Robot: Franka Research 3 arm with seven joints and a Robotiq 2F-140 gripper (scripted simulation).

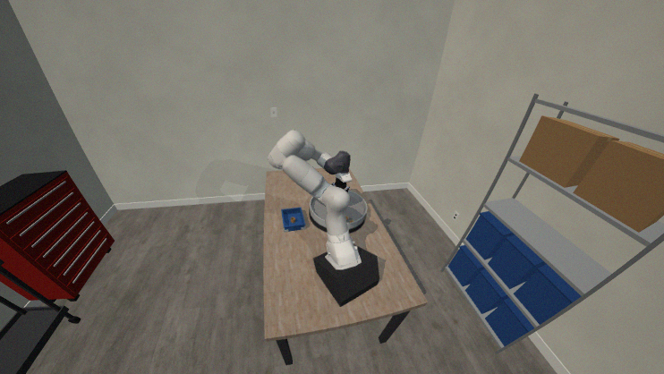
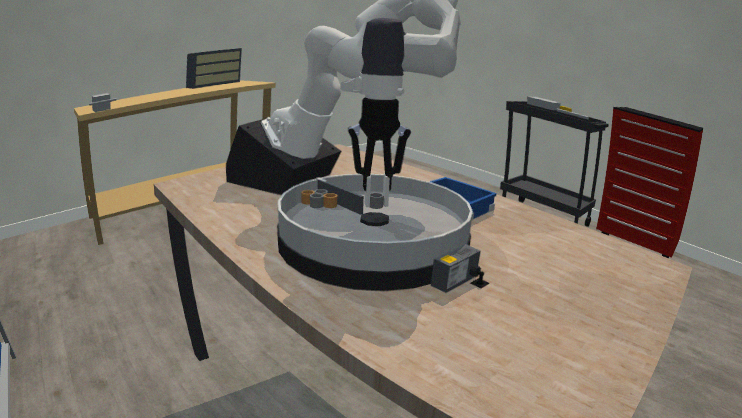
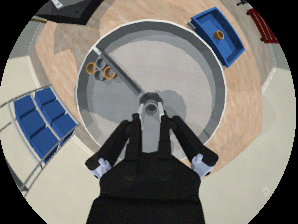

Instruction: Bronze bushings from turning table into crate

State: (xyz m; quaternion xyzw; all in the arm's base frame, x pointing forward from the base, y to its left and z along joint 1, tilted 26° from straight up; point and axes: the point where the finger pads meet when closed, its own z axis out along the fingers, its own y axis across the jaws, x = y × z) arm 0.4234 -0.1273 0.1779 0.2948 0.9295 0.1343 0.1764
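Right now the grey round turning table is 70 mm below my hand. Round my hand: grey turning table: 20 mm ahead, 70 mm below; then blue crate: 40 mm behind, 340 mm to the left, 100 mm below.
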